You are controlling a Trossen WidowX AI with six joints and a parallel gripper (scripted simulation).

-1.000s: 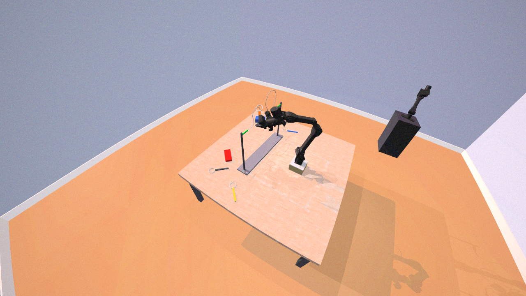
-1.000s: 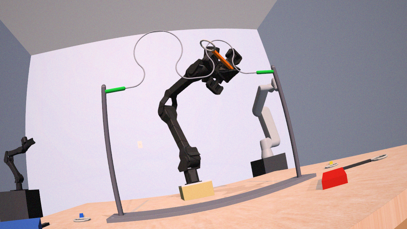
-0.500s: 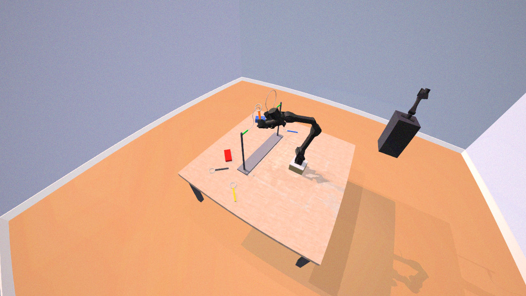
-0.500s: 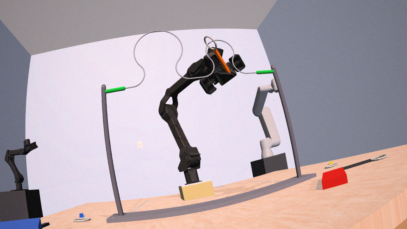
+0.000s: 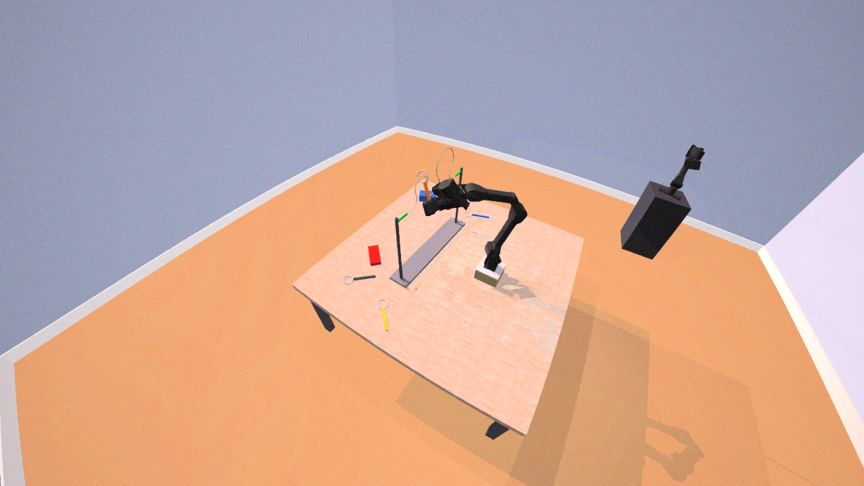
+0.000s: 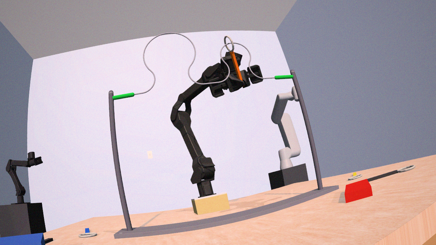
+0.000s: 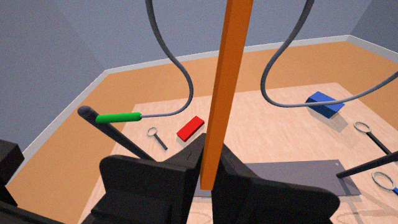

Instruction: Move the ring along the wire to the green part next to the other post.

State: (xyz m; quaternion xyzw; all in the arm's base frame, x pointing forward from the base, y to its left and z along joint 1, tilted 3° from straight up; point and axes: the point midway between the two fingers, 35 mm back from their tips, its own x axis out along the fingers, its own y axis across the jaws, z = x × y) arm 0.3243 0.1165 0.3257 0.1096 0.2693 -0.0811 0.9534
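Right now my gripper tip is 130 mm to the left of the wire rig, 100 mm above it and 20 mm short of it. Also, from my gripper tip: orange-handled ring (90 mm above, 20 mm to the right, 10 mm ahead); then red block (380 mm below, 280 mm ahead, 90 mm to the left); then yellow-handled ring (390 mm below, 370 mm to the left, 20 mm ahead).
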